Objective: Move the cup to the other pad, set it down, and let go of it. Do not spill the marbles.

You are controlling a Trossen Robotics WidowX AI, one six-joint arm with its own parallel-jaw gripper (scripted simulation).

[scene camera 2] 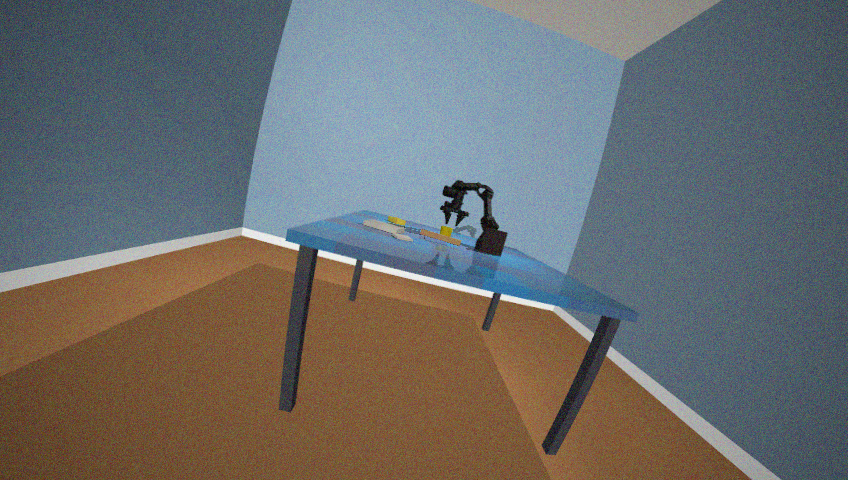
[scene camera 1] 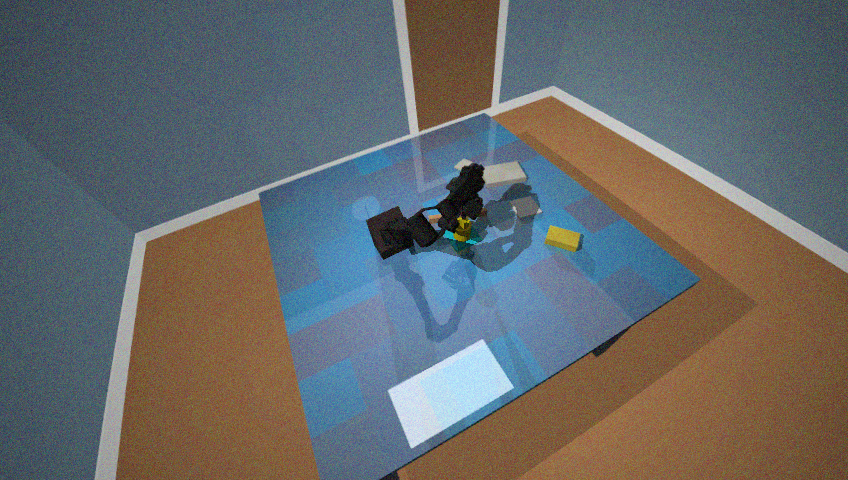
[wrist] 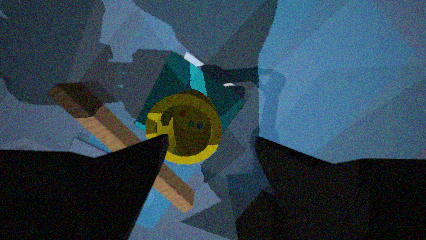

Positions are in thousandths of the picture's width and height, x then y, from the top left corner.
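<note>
My gripper (wrist: 499, 585) open, holding nothing. Also visible to me: yellow cup (wrist: 440, 606).
</note>
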